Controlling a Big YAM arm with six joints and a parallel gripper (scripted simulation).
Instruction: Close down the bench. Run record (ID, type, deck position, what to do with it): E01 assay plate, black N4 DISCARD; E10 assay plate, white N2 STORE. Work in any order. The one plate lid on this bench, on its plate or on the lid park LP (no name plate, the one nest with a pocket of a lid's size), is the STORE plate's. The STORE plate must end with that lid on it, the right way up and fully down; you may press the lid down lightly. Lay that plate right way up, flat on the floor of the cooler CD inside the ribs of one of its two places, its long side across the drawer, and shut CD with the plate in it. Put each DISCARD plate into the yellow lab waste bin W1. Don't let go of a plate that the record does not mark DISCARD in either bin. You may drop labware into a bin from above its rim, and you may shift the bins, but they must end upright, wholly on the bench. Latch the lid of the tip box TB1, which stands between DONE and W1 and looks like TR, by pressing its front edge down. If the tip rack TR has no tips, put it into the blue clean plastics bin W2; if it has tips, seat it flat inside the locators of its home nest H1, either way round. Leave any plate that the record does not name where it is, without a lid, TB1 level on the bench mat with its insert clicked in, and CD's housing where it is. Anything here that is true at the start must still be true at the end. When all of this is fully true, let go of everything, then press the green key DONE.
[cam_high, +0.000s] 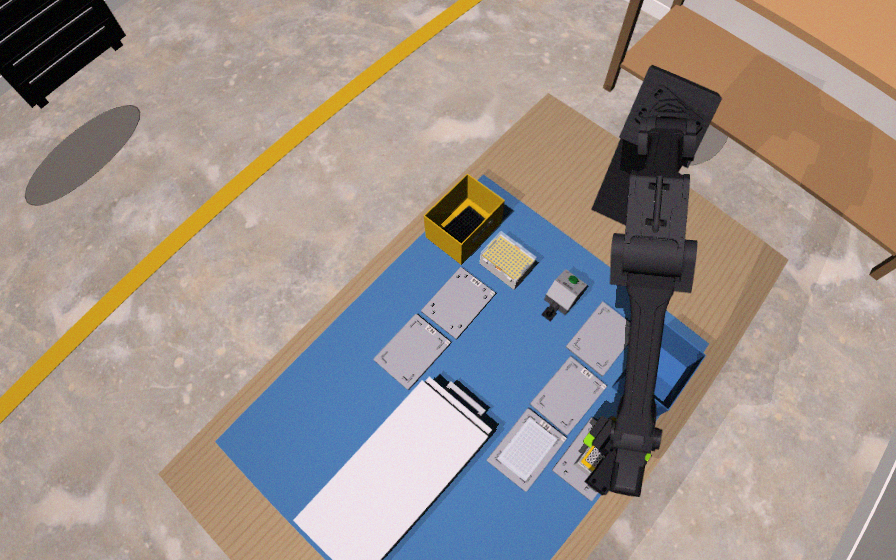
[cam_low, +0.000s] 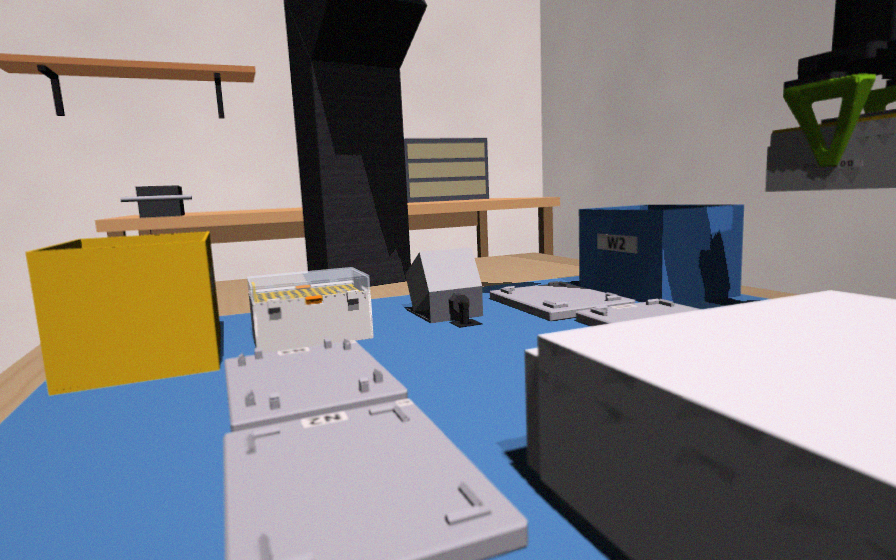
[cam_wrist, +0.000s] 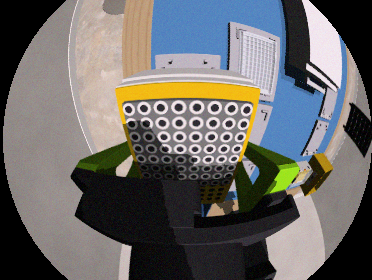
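Right now my hand is 160 mm above the nest H1. Round my hand: tip rack TR: 10 mm to the right, 10 mm above; lid park LP: 220 mm behind, 220 mm to the right, 160 mm below; blue bin W2: 260 mm behind, 60 mm to the right, 130 mm below.
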